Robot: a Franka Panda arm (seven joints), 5 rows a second.
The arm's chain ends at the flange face. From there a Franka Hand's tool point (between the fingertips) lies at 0.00 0.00 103.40 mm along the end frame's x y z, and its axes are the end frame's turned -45 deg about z.
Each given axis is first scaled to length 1.
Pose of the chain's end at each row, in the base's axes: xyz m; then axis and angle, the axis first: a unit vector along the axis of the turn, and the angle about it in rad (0 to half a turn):
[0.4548, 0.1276, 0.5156, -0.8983, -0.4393, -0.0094, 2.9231]
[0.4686, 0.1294, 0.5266, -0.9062, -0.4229, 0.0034, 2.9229]
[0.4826, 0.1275, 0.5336, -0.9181, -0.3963, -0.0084, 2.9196]
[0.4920, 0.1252, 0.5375, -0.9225, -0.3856, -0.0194, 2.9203]
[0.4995, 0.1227, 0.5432, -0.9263, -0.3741, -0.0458, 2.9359]
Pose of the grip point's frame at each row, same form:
[0.4467, 0.1486, 0.4147, -0.6610, -0.7487, -0.0506, 2.9470]
[0.4585, 0.1494, 0.4257, -0.6749, -0.7369, -0.0388, 2.9370]
[0.4752, 0.1491, 0.4328, -0.6957, -0.7166, -0.0504, 2.9430]
[0.4869, 0.1477, 0.4367, -0.7035, -0.7081, -0.0603, 2.9520]
[0.5003, 0.1458, 0.4424, -0.7110, -0.6985, -0.0816, 2.9866]

